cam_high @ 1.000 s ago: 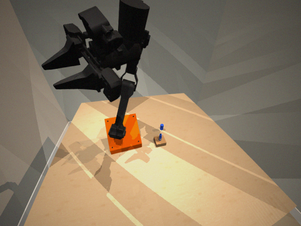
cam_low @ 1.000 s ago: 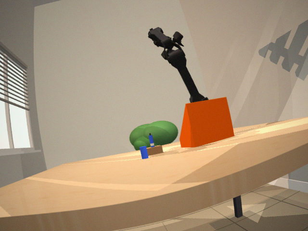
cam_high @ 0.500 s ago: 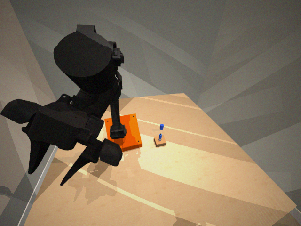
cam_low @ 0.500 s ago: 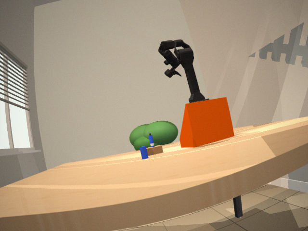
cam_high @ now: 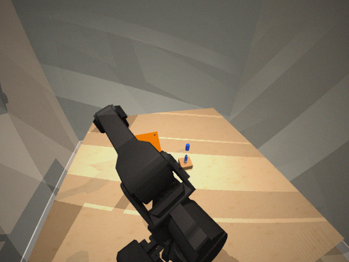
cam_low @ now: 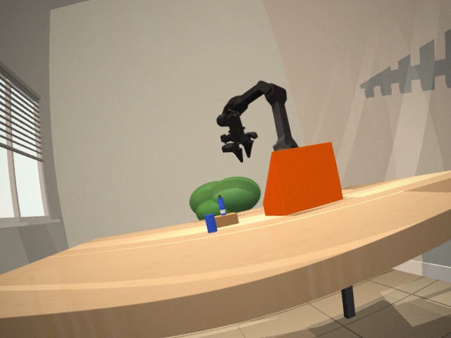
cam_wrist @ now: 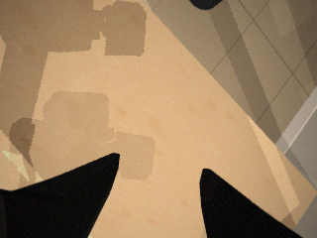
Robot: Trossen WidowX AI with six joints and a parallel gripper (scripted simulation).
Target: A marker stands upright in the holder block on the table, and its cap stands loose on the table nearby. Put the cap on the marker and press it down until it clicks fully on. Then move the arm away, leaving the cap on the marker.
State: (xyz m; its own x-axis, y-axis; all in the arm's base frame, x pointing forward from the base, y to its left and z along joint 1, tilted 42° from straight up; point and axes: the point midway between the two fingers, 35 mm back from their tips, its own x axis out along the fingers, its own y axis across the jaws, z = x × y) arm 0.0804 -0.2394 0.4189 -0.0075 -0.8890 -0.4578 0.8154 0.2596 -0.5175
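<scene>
The blue cap is 23 cm ahead of my gripper tip, 55 cm to the left of it and 20 cm below it. From my gripper tip the other things lie so: wooden holder block 18 cm ahead, 42 cm to the left, 21 cm below.
</scene>
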